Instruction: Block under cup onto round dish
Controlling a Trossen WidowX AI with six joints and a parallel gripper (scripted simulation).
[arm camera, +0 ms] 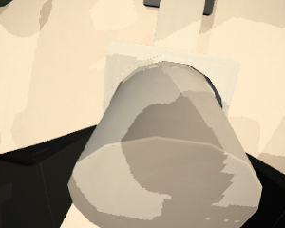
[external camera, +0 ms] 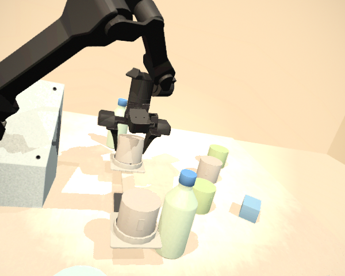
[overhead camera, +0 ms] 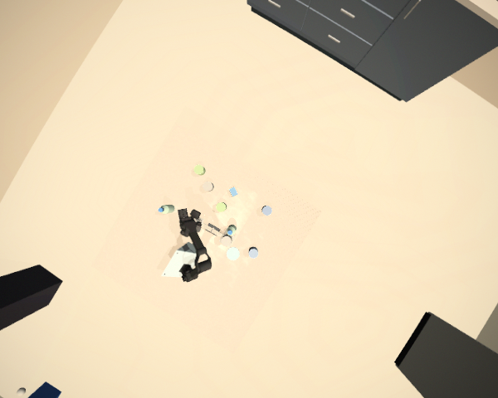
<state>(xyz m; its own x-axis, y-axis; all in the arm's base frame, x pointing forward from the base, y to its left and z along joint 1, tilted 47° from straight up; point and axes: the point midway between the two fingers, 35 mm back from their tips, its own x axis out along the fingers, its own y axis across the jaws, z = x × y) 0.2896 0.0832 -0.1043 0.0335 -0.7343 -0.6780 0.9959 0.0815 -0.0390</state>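
The balance beam lies 10 mm ahead of my gripper tip, 140 mm to the right of it and 40 mm below it. From my gripper tip the other things lie so: round dish: 60 mm behind, 370 mm to the right, 80 mm below; pale grey block: 10 mm to the right, 10 mm below; blue cube: 330 mm ahead, 110 mm to the right, 60 mm below.
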